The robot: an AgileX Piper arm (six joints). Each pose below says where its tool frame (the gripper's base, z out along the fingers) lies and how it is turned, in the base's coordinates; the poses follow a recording.
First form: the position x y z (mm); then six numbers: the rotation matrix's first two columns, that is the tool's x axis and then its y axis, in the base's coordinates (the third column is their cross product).
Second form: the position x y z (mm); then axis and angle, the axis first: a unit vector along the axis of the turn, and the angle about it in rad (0 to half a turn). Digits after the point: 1 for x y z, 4 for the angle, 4 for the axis.
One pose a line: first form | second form
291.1 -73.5 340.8 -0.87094 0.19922 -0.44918 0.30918 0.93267 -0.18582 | 291.1 -73.5 340.8 0.1358 0.9822 -0.1299 2.7047
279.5 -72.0 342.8 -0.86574 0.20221 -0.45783 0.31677 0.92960 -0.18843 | 279.5 -72.0 342.8 0.1390 0.9813 -0.1330 2.6963
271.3 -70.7 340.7 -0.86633 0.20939 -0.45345 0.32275 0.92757 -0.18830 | 271.3 -70.7 340.7 0.1424 0.9808 -0.1332 2.7021
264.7 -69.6 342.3 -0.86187 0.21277 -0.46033 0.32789 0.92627 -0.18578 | 264.7 -69.6 342.3 0.1450 0.9804 -0.1332 2.6948
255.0 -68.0 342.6 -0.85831 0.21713 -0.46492 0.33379 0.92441 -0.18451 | 255.0 -68.0 342.6 0.1480 0.9799 -0.1338 2.6904
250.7 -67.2 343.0 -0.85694 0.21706 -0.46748 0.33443 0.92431 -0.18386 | 250.7 -67.2 343.0 0.1482 0.9799 -0.1338 2.6875
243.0 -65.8 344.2 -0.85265 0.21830 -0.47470 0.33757 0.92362 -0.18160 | 243.0 -65.8 344.2 0.1497 0.9796 -0.1338 2.6795
